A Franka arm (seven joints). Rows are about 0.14 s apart.
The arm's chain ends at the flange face. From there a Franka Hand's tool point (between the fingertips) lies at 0.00 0.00 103.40 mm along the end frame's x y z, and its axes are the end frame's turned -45 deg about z.
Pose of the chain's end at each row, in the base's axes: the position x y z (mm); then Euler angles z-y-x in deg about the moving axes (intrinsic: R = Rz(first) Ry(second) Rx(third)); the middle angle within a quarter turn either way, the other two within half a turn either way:
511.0, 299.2, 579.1, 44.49, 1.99, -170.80
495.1, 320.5, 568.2, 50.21, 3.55, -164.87
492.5, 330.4, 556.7, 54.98, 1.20, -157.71
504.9, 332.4, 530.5, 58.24, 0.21, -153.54
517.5, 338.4, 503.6, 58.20, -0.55, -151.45
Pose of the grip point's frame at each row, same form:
496.9, 308.5, 477.1, 88.98, -5.07, -172.06
470.4, 333.0, 468.6, 93.79, -8.07, -166.69
459.2, 351.3, 461.0, 97.54, -14.67, -162.99
465.5, 356.4, 437.9, 100.03, -18.21, -160.46
476.0, 365.2, 412.8, 99.63, -20.16, -159.34

